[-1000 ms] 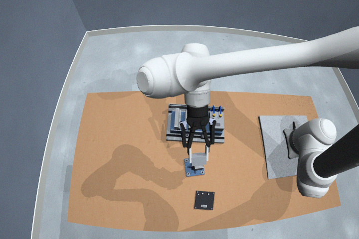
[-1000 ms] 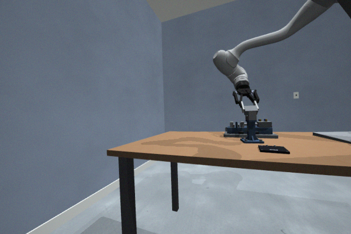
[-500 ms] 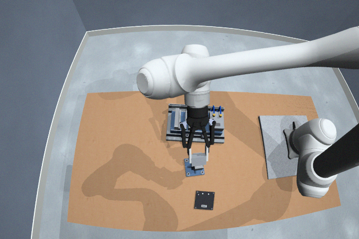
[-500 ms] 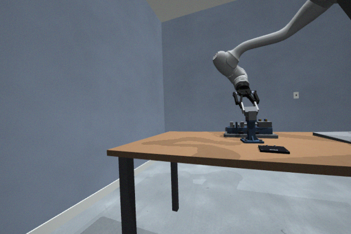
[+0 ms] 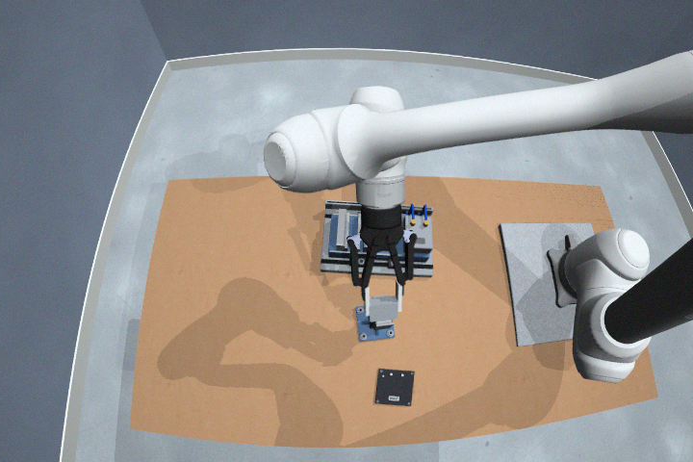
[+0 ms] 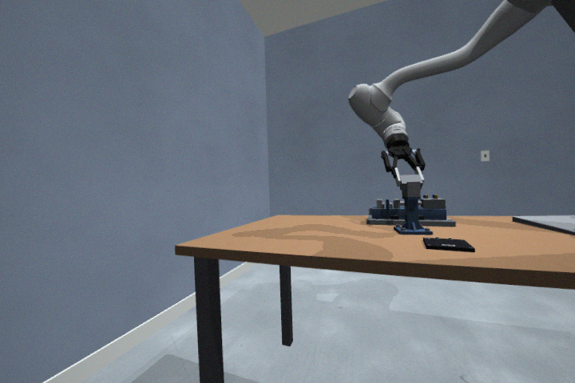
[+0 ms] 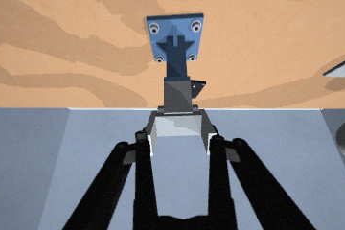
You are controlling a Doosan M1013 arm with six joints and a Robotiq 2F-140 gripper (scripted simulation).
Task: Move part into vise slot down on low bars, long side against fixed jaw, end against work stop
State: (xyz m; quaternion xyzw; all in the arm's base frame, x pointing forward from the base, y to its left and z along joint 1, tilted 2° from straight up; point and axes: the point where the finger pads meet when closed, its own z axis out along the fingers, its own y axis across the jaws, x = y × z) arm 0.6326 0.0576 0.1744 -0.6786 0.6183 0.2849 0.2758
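My gripper is now 2 cm above the part and 1 cm to the right of it. From my hand the other things lie so: cylinder rod (19 cm to the right, 10 cm below, 4 cm behind); then work stop (15 cm to the right, 9 cm below, 5 cm ahead); then V-block post (12 cm below, 2 cm to the left).
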